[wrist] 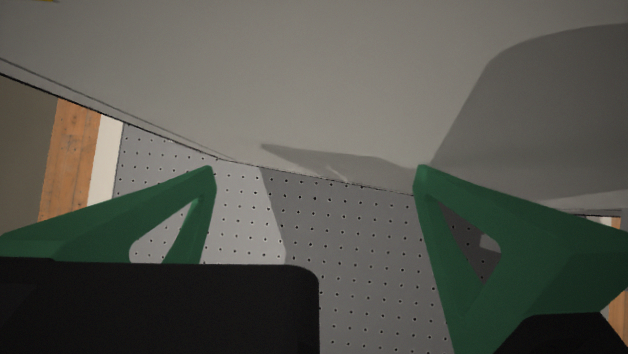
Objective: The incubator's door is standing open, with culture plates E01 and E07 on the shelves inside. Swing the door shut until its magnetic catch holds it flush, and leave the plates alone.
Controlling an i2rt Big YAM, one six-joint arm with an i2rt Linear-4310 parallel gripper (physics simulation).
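Frame: origin at the arm's base, x back, y right, z up, level; metres.
Seen in the pictures: gripper, fingertip midpoint: (314,176).
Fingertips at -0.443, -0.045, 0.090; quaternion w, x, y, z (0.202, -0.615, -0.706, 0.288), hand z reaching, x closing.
A point is followed by its place in that frame, as x, y, z.
A large plain grey panel of the incubator (320,75) @(-0.457, -0.041, 0.166) fills the upper part of the wrist view. It looks like the door, but where door and body meet cannot be told, nor whether the door is flush. Its lower outline runs down from the left edge, bends near the middle and continues right. My gripper (314,176) @(-0.443, -0.045, 0.090) is open and empty, with green fingertips wide apart. The right fingertip overlaps the panel's lower edge and looks close to it; contact cannot be told. The left fingertip is just below the edge. Plates E01 and E07 do not show.
A grey perforated board (240,215) @(-0.386, -0.185, -0.241) lies below the panel and between the fingers. A white strip (106,150) and wooden planks (70,160) lie beyond it at left. Shadows fall on the panel and board. A small yellow mark (42,0) @(-0.459, -0.089, 0.181) shows at the top left.
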